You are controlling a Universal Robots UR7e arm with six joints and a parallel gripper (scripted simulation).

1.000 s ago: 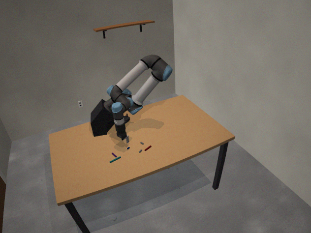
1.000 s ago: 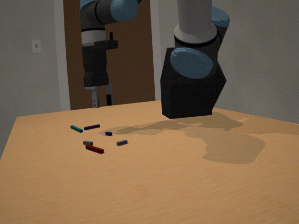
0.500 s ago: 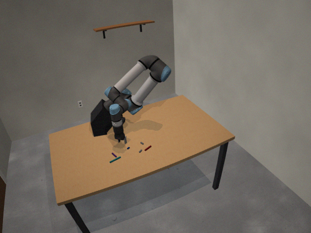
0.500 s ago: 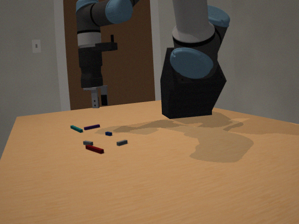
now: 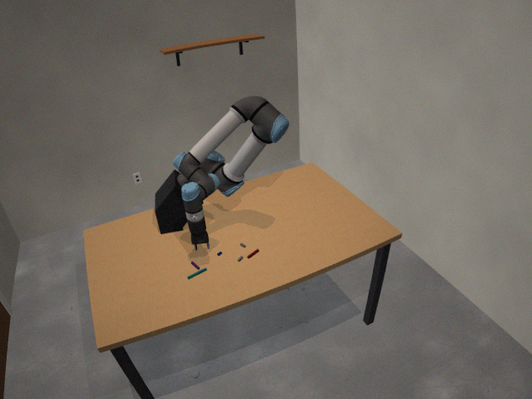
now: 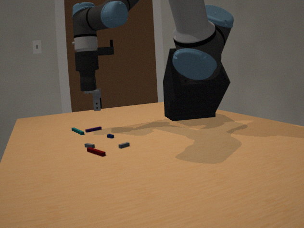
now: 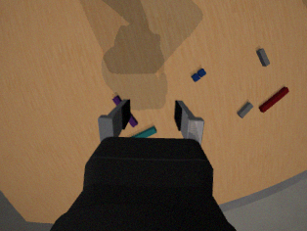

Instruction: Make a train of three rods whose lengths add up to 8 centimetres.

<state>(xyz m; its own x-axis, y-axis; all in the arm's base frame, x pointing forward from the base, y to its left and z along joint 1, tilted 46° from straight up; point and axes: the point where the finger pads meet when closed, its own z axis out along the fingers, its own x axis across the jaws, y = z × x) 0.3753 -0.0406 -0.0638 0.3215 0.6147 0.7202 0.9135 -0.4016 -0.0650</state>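
The purple rod lies 10 mm ahead of my hand, 50 mm to the right of it and 90 mm below it. Also, from my hand: red rod (70 mm ahead, 220 mm to the left, 90 mm below); then turquoise rod (60 mm ahead, 60 mm to the right, 90 mm below).
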